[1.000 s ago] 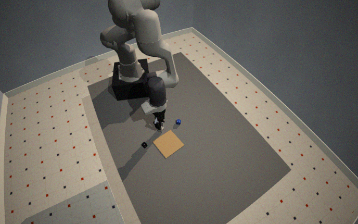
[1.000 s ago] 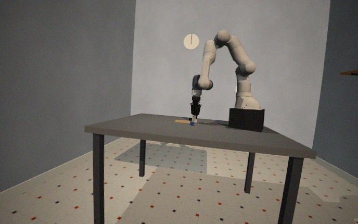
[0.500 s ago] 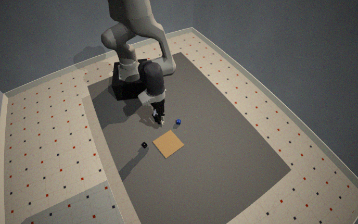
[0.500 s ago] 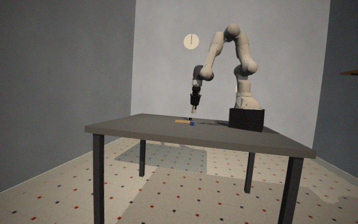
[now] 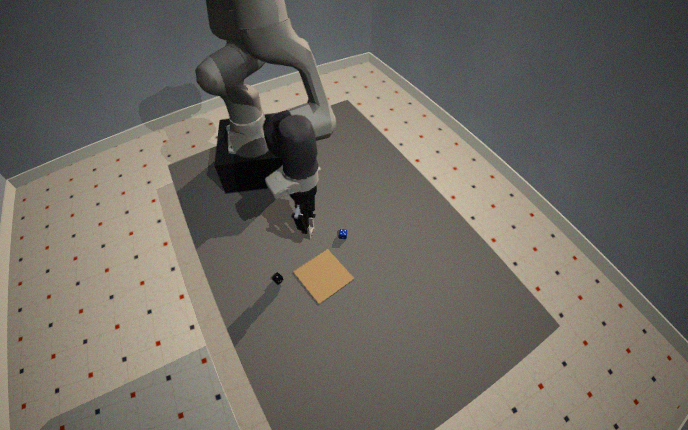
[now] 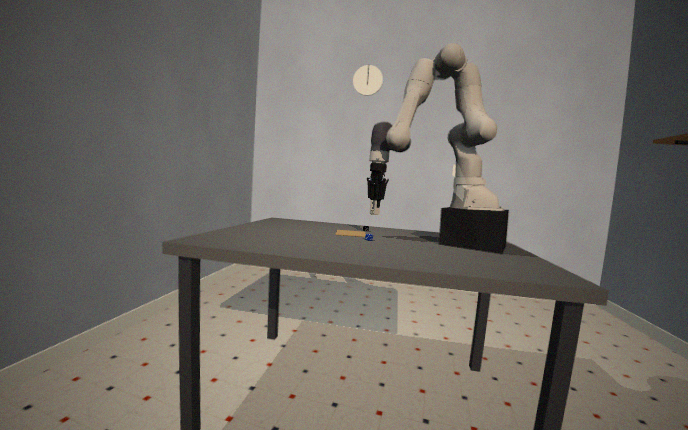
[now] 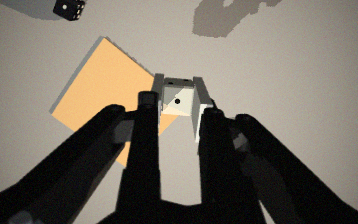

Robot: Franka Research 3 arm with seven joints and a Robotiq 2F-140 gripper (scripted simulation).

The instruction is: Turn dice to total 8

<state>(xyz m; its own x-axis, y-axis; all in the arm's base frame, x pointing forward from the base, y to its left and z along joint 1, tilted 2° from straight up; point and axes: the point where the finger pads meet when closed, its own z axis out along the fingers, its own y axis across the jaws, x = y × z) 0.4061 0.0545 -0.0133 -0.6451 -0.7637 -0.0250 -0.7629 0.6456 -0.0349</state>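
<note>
My hand is 130 mm above the tan mat and 100 mm short of it. The rest, counted from my hand: blue die (120 mm to the left, 120 mm below, 10 mm behind); black die (140 mm to the right, 120 mm below, 60 mm ahead); white die (20 mm below).
</note>
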